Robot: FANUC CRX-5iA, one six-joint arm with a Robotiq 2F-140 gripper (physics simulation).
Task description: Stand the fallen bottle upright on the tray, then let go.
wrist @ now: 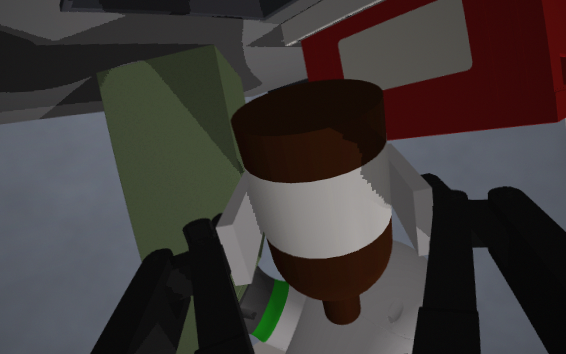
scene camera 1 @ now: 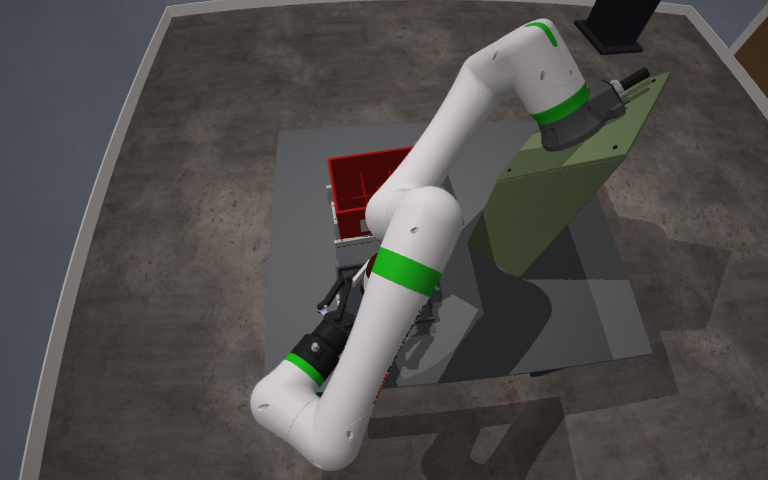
Note:
I see my gripper (scene camera 1: 383, 271) and a brown bottle (wrist: 315, 154).
My gripper shows as well in the wrist view (wrist: 320, 181).

